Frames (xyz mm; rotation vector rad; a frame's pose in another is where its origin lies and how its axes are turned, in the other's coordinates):
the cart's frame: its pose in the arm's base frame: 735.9 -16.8 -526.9 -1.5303 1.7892 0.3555
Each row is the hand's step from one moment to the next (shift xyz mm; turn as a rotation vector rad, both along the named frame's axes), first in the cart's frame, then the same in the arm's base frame.
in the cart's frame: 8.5 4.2 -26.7 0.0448 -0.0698 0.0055
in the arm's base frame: -13.4 -22.2 11.5 0.0667 -0.0466 -0.0170
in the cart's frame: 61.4 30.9 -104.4 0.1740 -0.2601 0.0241
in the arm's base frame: -66.5 -103.6 21.9 0.2498 -0.1765 -0.0705
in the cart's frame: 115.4 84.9 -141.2 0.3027 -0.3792 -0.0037
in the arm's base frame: -130.6 -152.9 -3.2 0.3498 -0.3178 -0.1097
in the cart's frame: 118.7 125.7 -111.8 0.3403 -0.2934 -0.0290
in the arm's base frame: -158.5 -126.5 -35.8 0.2602 -0.3400 -0.1395
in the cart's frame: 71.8 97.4 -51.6 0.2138 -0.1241 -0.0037
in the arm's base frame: -110.2 -61.0 -38.0 0.1122 -0.1893 -0.1126
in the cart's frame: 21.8 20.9 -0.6 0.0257 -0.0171 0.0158
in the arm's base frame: -20.0 -11.1 -19.7 0.0213 -0.0130 -0.0241
